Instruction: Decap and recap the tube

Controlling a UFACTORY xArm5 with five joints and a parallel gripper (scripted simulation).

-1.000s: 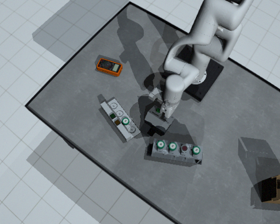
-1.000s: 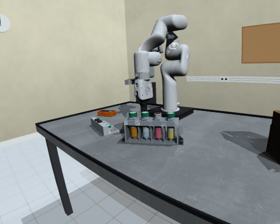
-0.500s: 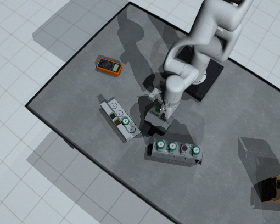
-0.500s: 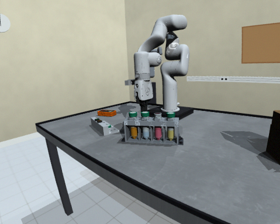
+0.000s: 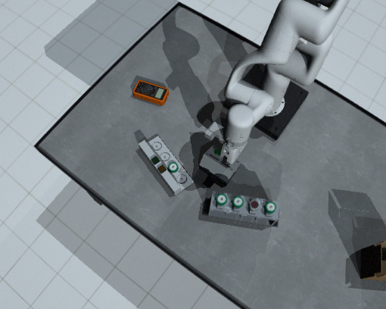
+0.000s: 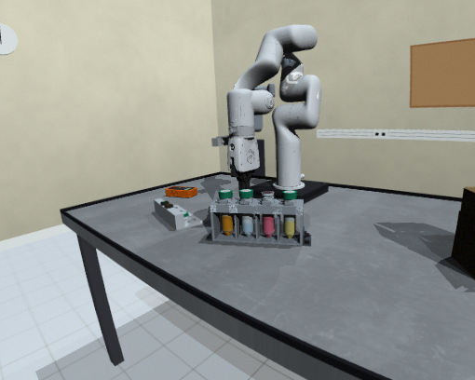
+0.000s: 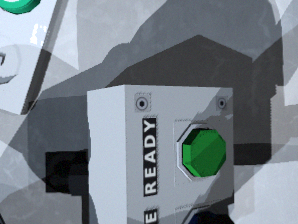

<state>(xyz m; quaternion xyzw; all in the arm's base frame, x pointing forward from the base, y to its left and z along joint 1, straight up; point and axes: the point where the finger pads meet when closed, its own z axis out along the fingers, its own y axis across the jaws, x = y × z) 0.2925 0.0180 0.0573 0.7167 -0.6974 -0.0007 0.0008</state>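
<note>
My gripper is now 30 mm above the blue key. The rest, counted from my hand: tube 2's threaded neck 160 mm to the left, 100 mm ahead, 20 mm above; key housing 40 mm below, 20 mm to the right, 20 mm ahead; green key 40 mm to the right, 30 mm below.
</note>
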